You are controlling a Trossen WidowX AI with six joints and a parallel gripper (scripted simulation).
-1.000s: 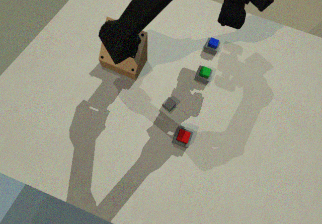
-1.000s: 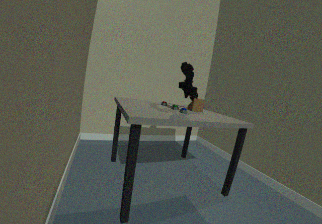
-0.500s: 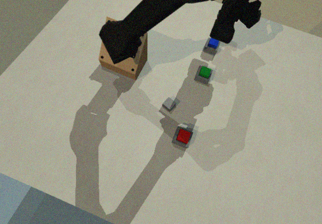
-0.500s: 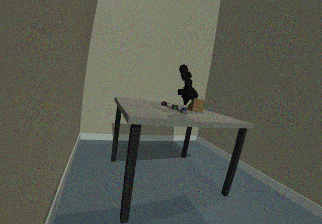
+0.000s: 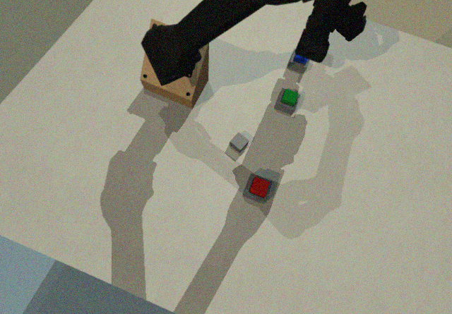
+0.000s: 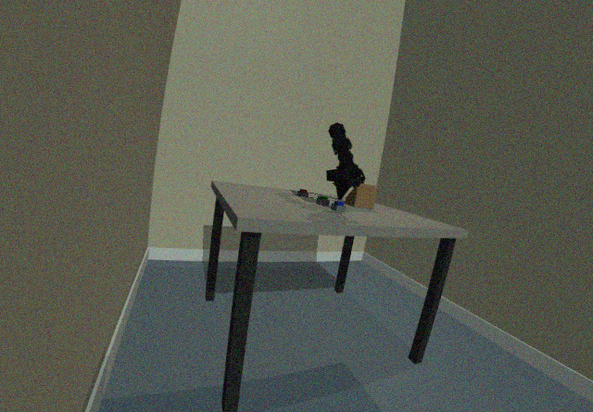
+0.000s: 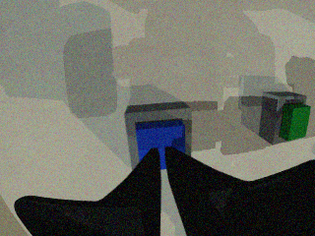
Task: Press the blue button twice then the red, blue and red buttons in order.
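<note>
The blue button is 2 cm below my gripper tip. The rest, counted from my gripper tip: small grey block 8 cm behind, 28 cm to the right, 4 cm below; red button 37 cm to the right, 2 cm below; green button 14 cm to the right, 2 cm below.
</note>
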